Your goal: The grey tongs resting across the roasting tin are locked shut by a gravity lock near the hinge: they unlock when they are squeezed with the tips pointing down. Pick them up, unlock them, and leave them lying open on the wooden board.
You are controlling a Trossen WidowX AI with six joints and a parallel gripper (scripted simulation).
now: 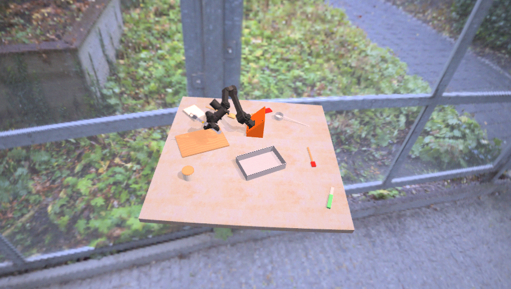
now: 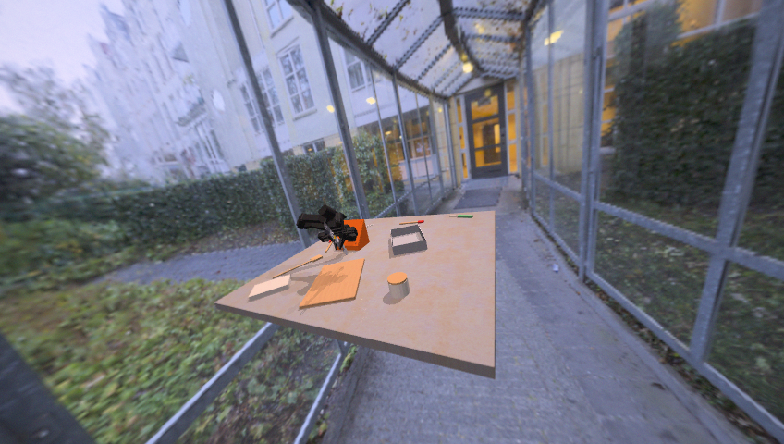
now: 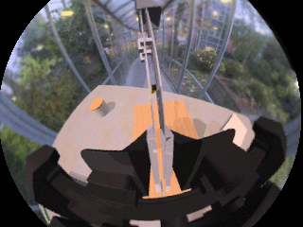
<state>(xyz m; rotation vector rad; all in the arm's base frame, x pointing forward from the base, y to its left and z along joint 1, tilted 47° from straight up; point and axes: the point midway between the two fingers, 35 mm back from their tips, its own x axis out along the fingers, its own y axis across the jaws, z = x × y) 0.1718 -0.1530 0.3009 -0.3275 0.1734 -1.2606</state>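
My gripper tip is now 3 cm past the wooden board, 3 cm to the left of it and 15 cm above it. Also, from my gripper tip: pale block 38 cm behind, 14 cm to the right, 15 cm below; then round wooden canister 32 cm ahead, 6 cm to the right, 12 cm below; then roasting tin 18 cm ahead, 42 cm to the left, 13 cm below.
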